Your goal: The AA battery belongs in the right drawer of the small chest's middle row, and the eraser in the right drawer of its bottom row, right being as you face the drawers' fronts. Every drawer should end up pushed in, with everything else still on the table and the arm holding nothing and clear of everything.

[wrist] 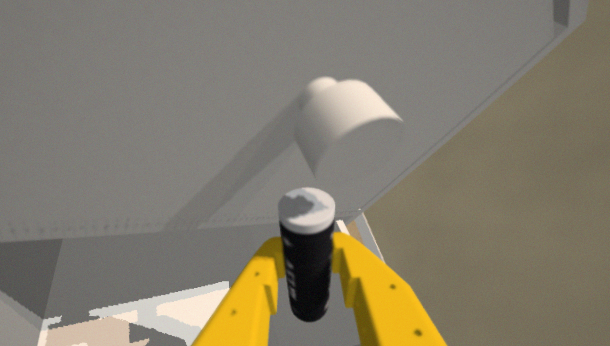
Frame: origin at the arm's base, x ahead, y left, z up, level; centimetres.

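Seen in the pictures: hand, tool point: (284,251).
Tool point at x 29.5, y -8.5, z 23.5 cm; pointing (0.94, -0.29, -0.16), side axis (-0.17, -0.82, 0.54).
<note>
Offsets run from my tool point to a thing's top centre. "pt": to the spot under its first point.
The AA battery @(dx -0.3, dy -0.7, dz +2.4 cm) (307,265), black with a pale grey end cap, is pinched between the two yellow jaws of my gripper (308,260), which press on its two sides. Its capped end points up the picture. Beyond it is a grey drawer front of the small chest @(pt dx +0.9, dy +4.0, dz +3.1 cm) (150,100) with a round white knob @(pt dx +0.0, dy +1.4, dz +4.7 cm) (350,110). The knob lies just above the battery's cap in the view. I cannot tell which drawer this front belongs to. The eraser cannot be made out in this view.
Grey panels and a recess lie below the drawer front at the lower left, with brightly lit pale and tan patches. A thin white edge shows just right of the battery. Olive-brown ground is at the right.
</note>
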